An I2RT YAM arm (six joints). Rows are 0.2 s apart.
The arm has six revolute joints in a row. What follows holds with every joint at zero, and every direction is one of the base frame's. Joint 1 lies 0.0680 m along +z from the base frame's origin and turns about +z. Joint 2 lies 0.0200 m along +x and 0.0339 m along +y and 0.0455 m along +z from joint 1 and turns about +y. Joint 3 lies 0.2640 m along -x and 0.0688 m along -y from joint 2 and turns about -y. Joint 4 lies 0.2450 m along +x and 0.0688 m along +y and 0.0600 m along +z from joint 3 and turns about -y. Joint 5 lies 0.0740 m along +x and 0.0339 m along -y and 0.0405 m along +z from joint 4 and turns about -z. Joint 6 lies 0.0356 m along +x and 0.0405 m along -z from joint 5 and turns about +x. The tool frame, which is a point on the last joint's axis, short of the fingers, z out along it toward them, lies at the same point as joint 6; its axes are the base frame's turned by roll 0.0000, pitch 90.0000 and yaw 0.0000 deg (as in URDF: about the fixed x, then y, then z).
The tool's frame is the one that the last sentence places.
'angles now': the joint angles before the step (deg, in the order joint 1, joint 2, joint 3, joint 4, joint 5, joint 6). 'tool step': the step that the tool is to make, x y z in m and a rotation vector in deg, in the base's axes. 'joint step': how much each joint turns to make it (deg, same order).
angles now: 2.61, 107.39, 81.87, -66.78, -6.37, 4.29
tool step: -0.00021, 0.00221, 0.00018, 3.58, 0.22, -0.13
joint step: 0.00, 0.00, -0.03, -0.03, -3.59, -0.01
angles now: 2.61, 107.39, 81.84, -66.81, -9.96, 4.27
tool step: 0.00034, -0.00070, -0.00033, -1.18, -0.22, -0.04
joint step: 0.00, 0.00, -0.04, 0.23, 1.19, 0.09
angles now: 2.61, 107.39, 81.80, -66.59, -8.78, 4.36
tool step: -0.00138, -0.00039, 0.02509, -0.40, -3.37, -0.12
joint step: 0.00, -2.58, 2.47, -1.68, 0.55, 0.13
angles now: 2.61, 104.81, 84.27, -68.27, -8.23, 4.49
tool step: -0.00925, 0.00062, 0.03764, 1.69, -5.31, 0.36
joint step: 0.02, -4.69, 2.63, -1.97, -1.46, -0.24
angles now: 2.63, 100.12, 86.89, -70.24, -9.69, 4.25
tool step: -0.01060, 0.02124, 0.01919, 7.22, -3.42, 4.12
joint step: 3.11, -3.35, 0.02, 0.57, -7.02, 0.02
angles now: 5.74, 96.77, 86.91, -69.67, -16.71, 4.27
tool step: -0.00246, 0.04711, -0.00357, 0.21, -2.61, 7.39
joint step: 8.28, 0.35, -0.65, 3.85, 0.42, 0.86
